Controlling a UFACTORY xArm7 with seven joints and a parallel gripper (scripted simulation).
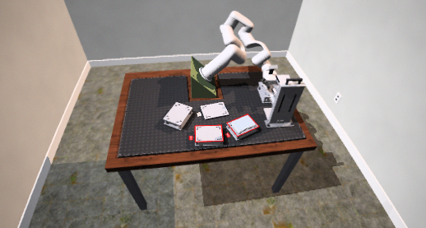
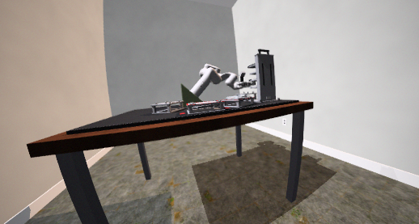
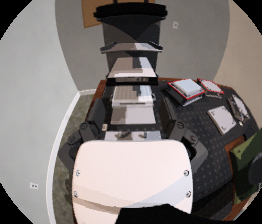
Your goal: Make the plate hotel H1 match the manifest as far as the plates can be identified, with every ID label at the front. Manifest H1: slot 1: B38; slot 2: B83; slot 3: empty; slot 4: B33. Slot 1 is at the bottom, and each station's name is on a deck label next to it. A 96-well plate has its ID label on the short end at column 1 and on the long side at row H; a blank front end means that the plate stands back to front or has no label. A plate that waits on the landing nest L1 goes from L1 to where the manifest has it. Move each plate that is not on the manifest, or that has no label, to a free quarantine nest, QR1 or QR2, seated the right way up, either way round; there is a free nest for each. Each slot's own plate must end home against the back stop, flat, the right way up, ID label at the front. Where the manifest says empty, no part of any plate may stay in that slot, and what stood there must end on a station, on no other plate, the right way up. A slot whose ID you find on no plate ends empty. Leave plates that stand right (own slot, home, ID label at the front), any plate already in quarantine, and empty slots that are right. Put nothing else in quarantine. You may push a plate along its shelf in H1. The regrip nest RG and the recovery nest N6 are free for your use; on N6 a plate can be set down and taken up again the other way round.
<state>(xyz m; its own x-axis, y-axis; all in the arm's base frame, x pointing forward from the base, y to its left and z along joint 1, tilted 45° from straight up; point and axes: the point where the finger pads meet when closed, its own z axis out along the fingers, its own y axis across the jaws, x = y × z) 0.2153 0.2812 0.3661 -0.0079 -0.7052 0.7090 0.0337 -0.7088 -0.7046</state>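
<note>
The plate lies 10 cm ahead of my hand and 13 cm above it. The rest, counted from my hand: H1 deck label (5 cm ahead, 10 cm to the left, 14 cm below); QR1 deck label (28 cm ahead, 34 cm to the right, 14 cm below).
</note>
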